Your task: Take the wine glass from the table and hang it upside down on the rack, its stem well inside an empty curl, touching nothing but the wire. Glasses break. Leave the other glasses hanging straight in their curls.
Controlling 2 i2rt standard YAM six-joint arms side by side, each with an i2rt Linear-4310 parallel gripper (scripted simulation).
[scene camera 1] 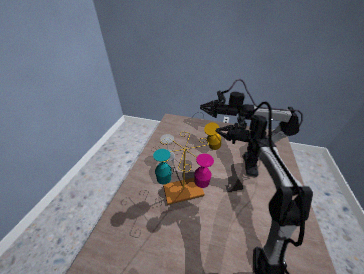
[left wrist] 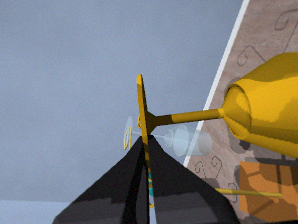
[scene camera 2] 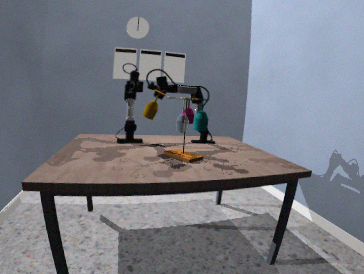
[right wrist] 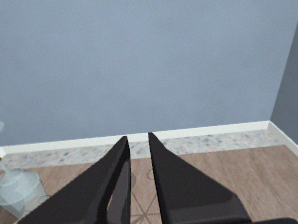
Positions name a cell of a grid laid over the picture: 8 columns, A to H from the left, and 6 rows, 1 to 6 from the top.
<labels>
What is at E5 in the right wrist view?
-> My right gripper.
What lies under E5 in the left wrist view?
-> My left gripper.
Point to a clear glass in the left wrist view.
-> E4
</labels>
